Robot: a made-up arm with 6 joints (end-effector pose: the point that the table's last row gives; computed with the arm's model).
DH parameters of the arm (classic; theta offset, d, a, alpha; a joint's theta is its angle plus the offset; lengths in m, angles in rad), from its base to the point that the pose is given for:
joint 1: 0 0.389 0 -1.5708
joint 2: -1.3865 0 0.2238 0
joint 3: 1.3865 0 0.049 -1.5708
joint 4: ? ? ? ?
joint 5: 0 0 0.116 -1.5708
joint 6: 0 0.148 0 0
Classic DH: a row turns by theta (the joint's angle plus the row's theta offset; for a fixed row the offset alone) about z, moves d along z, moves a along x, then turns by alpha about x.
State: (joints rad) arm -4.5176 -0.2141 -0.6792 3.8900 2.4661 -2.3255
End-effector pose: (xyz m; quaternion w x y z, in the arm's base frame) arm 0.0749 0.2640 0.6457 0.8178 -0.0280 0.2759 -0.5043
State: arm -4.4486 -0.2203 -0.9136 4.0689 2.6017 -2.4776
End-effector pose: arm 0.0851 0.2237 0.6887 0.7168 0.0347 0.4214 -0.5544
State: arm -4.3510 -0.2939 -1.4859 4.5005 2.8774 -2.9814
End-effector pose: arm 0.1159 0.1100 0.7123 0.3249 -0.0770 0.7532 -0.5667
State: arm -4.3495 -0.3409 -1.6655 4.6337 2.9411 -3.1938
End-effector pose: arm 0.1239 0.0757 0.7052 0.1873 -0.1926 0.8140 -0.5150
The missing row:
joint 4: 0 0.218 0 1.5708
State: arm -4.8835 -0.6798 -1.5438 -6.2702 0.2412 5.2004
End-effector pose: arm 0.0225 0.1242 0.9227 0.1381 -0.1793 -0.5175 -0.8252
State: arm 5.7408 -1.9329 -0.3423 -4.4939 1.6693 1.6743
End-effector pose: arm 0.0532 0.1488 0.6195 0.7061 -0.5393 0.3986 0.2274
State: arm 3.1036 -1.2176 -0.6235 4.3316 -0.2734 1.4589
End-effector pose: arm -0.1322 -0.1359 0.5844 0.7514 0.2424 -0.6009 -0.1248
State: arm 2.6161 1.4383 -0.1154 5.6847 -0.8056 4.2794
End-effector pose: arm -0.0908 -0.0692 0.1219 0.1721 0.7280 -0.5864 0.3107
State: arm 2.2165 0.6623 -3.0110 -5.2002 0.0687 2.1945
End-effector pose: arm -0.1450 0.3474 0.8696 0.3412 -0.3598 0.1786 0.8498
